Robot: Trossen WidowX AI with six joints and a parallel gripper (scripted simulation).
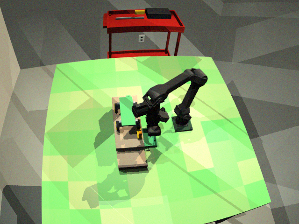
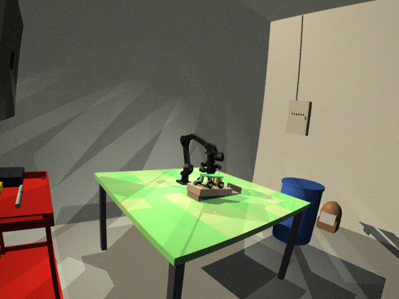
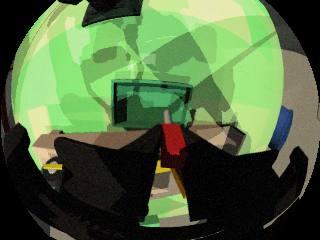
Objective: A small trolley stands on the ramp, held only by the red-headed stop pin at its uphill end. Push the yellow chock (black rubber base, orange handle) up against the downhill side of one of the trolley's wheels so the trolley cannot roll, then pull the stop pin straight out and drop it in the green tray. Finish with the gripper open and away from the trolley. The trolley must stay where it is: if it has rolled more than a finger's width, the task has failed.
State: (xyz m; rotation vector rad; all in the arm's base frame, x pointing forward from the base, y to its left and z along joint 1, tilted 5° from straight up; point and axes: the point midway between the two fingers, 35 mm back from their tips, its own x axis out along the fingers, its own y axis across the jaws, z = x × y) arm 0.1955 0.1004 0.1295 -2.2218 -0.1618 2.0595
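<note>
My gripper tip is now 100 mm above the green tray and 10 mm to the left of it. The rest, counted from my gripper tip: trolley 120 mm ahead, 100 mm to the right, 20 mm above; then yellow chock 60 mm ahead, 10 mm below; then red-headed stop pin right at my gripper tip.
</note>
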